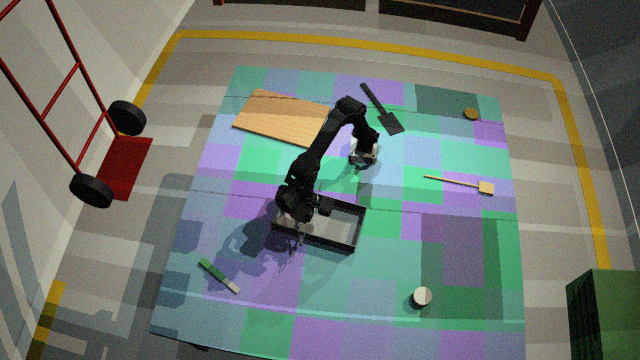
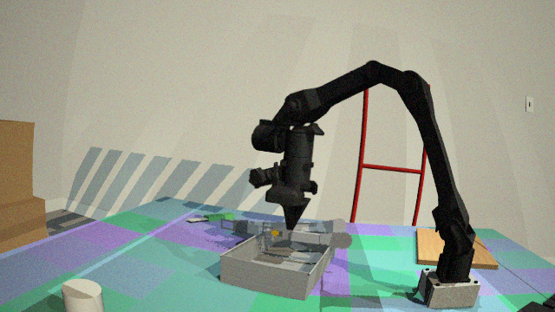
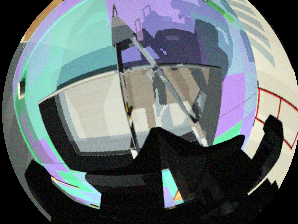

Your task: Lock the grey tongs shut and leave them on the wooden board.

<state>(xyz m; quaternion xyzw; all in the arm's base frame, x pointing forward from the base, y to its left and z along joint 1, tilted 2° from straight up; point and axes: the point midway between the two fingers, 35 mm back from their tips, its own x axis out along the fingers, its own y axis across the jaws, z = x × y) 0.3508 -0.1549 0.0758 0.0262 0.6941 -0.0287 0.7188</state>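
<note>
My gripper tip is 1 cm past the grey roasting tin, 5 cm to the right of it and 4 cm above it. From my gripper tip the other things lie so: white cylinder: 21 cm ahead, 45 cm to the left, 6 cm below; wooden board: 46 cm behind, 21 cm to the right, 7 cm below; green-handled tool: 28 cm ahead, 23 cm to the right, 7 cm below.
</note>
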